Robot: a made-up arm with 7 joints. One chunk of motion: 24 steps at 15 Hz.
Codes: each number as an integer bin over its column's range. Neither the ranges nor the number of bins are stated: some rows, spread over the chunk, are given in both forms.
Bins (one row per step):
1: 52 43 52 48 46 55 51
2: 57 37 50 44 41 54 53
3: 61 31 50 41 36 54 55
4: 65 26 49 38 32 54 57
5: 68 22 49 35 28 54 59
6: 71 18 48 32 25 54 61
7: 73 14 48 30 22 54 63
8: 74 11 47 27 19 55 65
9: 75 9 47 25 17 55 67
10: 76 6 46 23 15 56 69
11: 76 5 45 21 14 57 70
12: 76 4 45 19 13 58 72
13: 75 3 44 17 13 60 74
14: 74 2 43 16 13 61 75
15: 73 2 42 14 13 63 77
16: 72 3 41 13 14 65 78
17: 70 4 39 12 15 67 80
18: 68 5 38 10 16 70 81
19: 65 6 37 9 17 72 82
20: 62 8 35 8 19 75 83
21: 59 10 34 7 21 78 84
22: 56 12 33 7 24 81 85
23: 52 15 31 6 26 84 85
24: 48 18 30 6 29 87 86
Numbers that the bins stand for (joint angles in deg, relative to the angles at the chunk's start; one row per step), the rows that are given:
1: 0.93 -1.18 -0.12 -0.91 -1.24 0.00 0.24
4: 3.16 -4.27 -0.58 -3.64 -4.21 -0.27 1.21
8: 4.71 -7.00 -0.88 -6.64 -6.97 0.00 2.51
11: 5.05 -8.09 -1.18 -8.27 -8.03 0.55 3.31
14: 4.71 -8.64 -1.48 -9.64 -8.24 1.64 4.12
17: 4.02 -8.27 -2.09 -10.73 -7.82 3.27 4.93
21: 2.13 -7.18 -2.85 -12.09 -6.55 6.27 5.58
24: 0.24 -5.73 -3.45 -12.36 -4.85 8.73 5.90
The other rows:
2: 1.79 -2.27 -0.42 -2.00 -2.30 -0.27 0.57
3: 2.47 -3.36 -0.42 -2.82 -3.36 -0.27 0.89
5: 3.68 -5.00 -0.58 -4.45 -5.06 -0.27 1.54
6: 4.19 -5.73 -0.73 -5.27 -5.70 -0.27 1.86
7: 4.54 -6.45 -0.73 -5.82 -6.33 -0.27 2.18
9: 4.88 -7.36 -0.88 -7.18 -7.39 0.00 2.83
10: 5.05 -7.91 -1.03 -7.73 -7.82 0.27 3.15
12: 5.05 -8.27 -1.18 -8.82 -8.24 0.82 3.64
13: 4.88 -8.45 -1.33 -9.36 -8.24 1.36 3.96
15: 4.54 -8.64 -1.64 -10.18 -8.24 2.18 4.44
16: 4.36 -8.45 -1.79 -10.45 -8.03 2.73 4.61
18: 3.68 -8.09 -2.24 -11.27 -7.61 4.09 5.09
19: 3.16 -7.91 -2.39 -11.55 -7.39 4.64 5.25
20: 2.65 -7.55 -2.70 -11.82 -6.97 5.45 5.41
22: 1.62 -6.82 -3.00 -12.09 -5.91 7.09 5.74
23: 0.93 -6.27 -3.30 -12.36 -5.48 7.91 5.74

